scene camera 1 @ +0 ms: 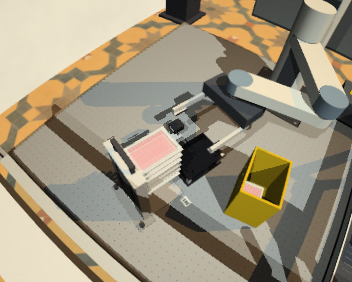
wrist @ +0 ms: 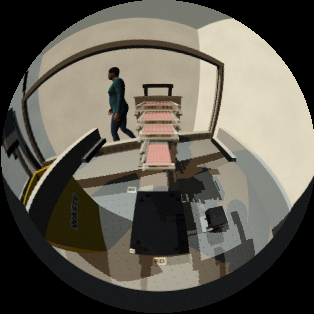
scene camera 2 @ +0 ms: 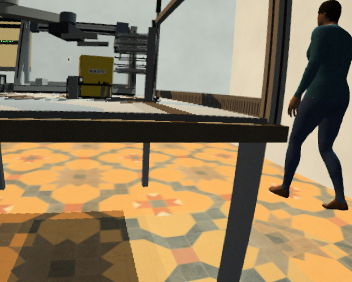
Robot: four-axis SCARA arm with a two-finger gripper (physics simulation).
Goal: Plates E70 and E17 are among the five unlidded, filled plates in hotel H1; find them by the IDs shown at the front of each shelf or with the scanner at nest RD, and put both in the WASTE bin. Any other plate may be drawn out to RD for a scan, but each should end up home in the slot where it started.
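Places are measured from the arm's base along level axes (x ahead, y left, z up), in centimetres.
Pixels of known places: gripper, between the fingertips: [scene camera 1: 190, 130] [wrist: 158, 131] [scene camera 2: 103, 40].
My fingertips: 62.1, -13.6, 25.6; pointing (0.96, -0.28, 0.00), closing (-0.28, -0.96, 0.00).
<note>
Ahead of a thing's pixels: the offset from my fingertips to its top centre, as dx, dy, dz. "spot": to the spot under its first point.
My gripper [scene camera 1: 195, 129] [wrist: 158, 131] is open and empty, raised over the black nest RD {-4.7, +1.3, -17.3} [scene camera 1: 200, 162] [wrist: 160, 225], its fingers pointing toward hotel H1 [scene camera 1: 145, 195] [scene camera 2: 151, 65]. In the wrist view several pink-filled plates are stacked in the hotel: a top plate {+12.3, -3.6, +2.5} [wrist: 158, 106], a second plate {+12.3, -3.6, -0.3} [wrist: 157, 117], a third plate {+12.3, -3.6, -3.1} [wrist: 157, 131] and a low plate {+12.3, -3.6, -11.5} [wrist: 158, 154], set apart below them. Their IDs are not readable. The yellow WASTE bin {-3.4, +24.6, -4.3} [scene camera 1: 247, 212] [scene camera 2: 97, 82] [wrist: 65, 235] holds a pink-filled plate {-3.5, +24.6, -22.2} [scene camera 1: 254, 189].
A small black box {-9.7, -11.3, -15.9} [scene camera 1: 176, 125] [wrist: 216, 218] stands beside the nest. The hotel has a dark handle {spot: +20.4, -5.2, +8.0} [scene camera 1: 122, 155] [wrist: 158, 86] on top. An H1 label {spot: +9.7, +7.4, -24.2} [scene camera 1: 185, 201] [wrist: 132, 190] lies between the hotel and the bin. A person [scene camera 2: 325, 75] [wrist: 116, 100] is beyond the table.
</note>
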